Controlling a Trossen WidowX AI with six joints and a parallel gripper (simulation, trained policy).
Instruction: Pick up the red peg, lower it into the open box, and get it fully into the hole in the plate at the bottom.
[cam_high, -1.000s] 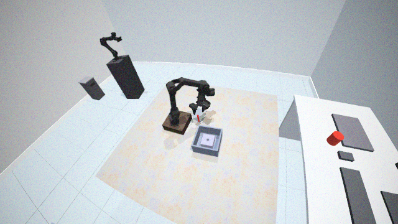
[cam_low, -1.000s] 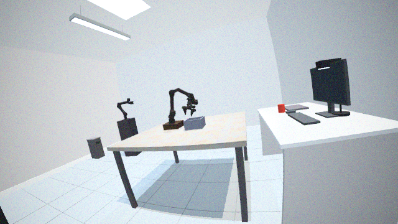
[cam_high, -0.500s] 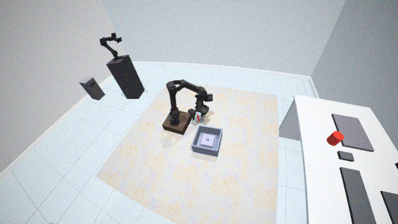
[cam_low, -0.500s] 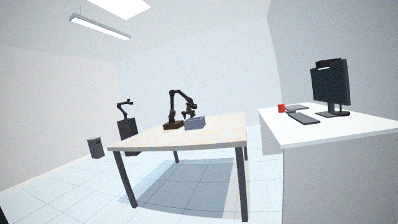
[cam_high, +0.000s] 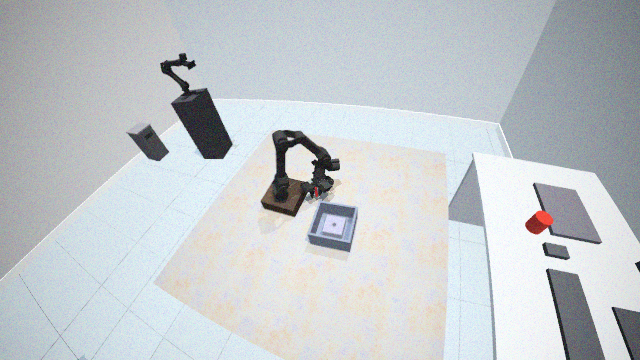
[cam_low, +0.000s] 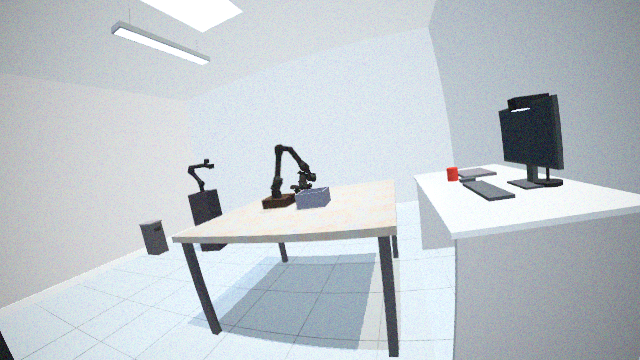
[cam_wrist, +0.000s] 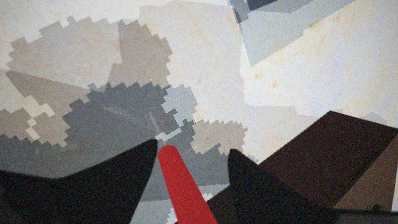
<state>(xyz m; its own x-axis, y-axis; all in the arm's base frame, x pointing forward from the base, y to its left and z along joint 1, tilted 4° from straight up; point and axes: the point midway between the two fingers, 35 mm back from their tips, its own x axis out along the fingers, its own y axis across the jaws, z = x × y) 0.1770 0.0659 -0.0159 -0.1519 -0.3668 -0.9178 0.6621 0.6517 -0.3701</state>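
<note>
My gripper tip is now 13 cm short of the grey box, 19 cm to the left of it and 1 cm below it. Also, from my gripper tip: red peg 2 cm to the left, 3 cm above.
</note>
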